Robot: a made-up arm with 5 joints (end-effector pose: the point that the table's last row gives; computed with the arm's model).
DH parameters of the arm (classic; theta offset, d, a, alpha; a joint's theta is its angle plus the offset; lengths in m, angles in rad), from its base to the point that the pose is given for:
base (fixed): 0 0.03 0 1.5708
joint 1: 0 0.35 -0.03 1.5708
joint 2: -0.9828 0 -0.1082 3.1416
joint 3: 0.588 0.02 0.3 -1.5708
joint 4: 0 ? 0.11 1.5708
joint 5: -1.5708 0 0.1 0
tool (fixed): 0 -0.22 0 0
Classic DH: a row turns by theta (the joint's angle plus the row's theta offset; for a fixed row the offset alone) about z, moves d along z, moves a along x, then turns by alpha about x.
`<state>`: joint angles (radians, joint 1 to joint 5).
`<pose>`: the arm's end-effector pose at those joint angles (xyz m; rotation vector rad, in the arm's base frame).
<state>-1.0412 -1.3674 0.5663 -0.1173 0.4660</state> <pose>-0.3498 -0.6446 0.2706 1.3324 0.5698 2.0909</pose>
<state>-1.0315 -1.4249 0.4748 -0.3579 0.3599</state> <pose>-0.3318 -0.6321 0.3212 1.4570 0.8342 1.8836</pose>
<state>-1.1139 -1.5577 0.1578 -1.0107 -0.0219</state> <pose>-0.2136 -0.5292 0.4520 1.6270 1.6489 1.0402</pose>
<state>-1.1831 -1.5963 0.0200 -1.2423 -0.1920</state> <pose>-0.1466 -0.4740 0.4817 1.6152 1.9623 0.6526</pose>
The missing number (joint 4, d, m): 0.14
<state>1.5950 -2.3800 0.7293 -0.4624 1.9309</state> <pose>0.0804 -0.9120 0.2640 0.6703 -1.6117 -1.3091</pose>
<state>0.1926 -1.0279 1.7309 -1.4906 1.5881</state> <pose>-0.0922 -0.9982 0.2277 -1.2890 -1.0553 -1.6787</pose>
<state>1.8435 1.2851 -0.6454 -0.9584 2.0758</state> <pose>-0.1847 -0.3504 0.4857 -0.4695 -2.6762 -0.3212</pose>
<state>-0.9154 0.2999 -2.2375 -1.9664 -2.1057</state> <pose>0.2979 -0.7161 -0.1493 -1.4899 0.8856 1.9575</pose>
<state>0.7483 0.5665 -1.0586 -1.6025 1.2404</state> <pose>0.1280 -0.3142 0.4647 0.3598 -2.3330 -0.2244</pose>
